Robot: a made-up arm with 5 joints.
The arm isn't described. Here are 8 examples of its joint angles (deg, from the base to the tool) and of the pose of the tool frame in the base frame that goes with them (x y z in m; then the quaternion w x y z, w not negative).
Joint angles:
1: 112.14 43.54 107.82 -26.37 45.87
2: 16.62 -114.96 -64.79 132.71 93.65
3: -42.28 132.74 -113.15 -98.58 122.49
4: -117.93 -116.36 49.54 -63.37 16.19
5: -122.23 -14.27 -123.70 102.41 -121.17
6: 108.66 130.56 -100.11 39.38 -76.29
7: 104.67 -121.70 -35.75 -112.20 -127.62
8: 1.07 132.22 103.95 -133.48 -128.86
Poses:
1: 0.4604 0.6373 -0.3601 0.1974 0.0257 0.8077 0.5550
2: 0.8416 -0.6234 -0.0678 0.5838 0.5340 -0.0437 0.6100
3: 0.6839 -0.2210 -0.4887 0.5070 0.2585 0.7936 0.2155
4: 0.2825 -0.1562 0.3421 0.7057 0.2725 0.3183 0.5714
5: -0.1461 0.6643 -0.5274 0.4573 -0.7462 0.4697 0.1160
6: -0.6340 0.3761 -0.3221 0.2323 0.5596 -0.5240 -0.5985
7: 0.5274 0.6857 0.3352 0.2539 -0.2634 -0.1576 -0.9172
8: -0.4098 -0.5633 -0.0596 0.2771 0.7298 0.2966 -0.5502
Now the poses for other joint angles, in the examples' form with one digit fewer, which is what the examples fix.
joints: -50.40 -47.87 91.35 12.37 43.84
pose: 0.576 -0.445 -0.084 0.677 0.209 0.684 0.175
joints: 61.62 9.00 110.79 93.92 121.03
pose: 0.801 0.353 -0.218 0.436 -0.182 0.803 0.364
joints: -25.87 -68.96 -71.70 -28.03 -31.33
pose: -0.439 -0.825 0.016 0.762 0.231 -0.538 0.276
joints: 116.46 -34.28 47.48 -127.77 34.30
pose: -0.287 0.329 0.412 0.839 -0.040 -0.401 -0.366
